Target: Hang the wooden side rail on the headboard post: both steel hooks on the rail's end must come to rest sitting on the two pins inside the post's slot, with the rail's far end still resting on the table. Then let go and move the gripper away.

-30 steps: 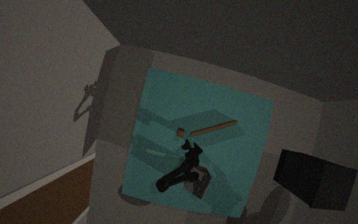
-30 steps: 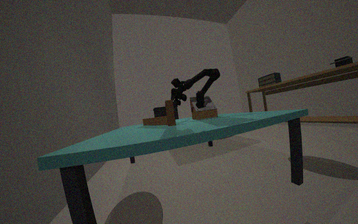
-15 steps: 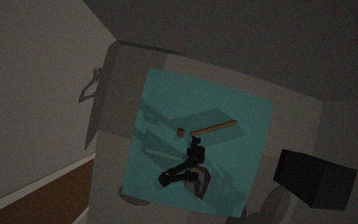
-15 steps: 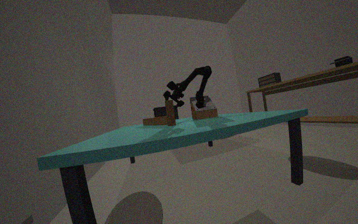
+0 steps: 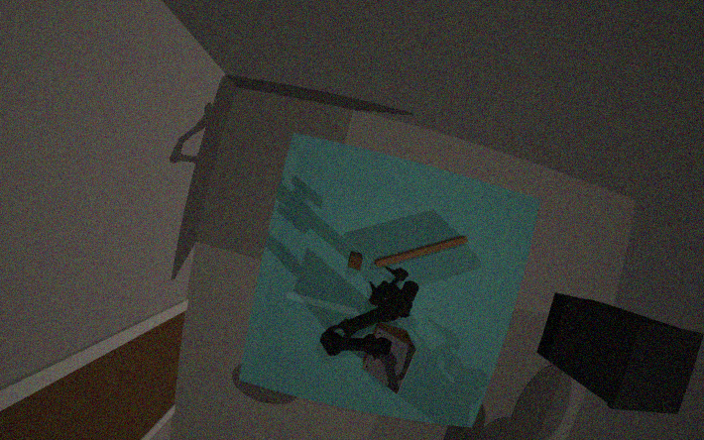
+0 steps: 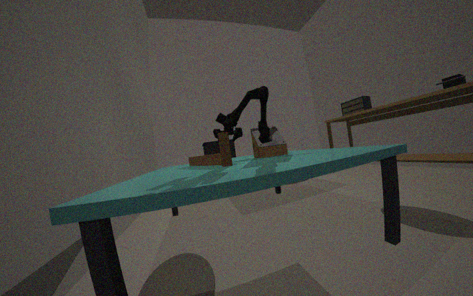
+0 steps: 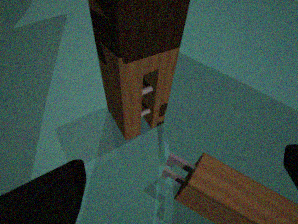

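My gripper tip is now 10 cm to the right of the headboard post, 5 cm above it and 3 cm short of it.
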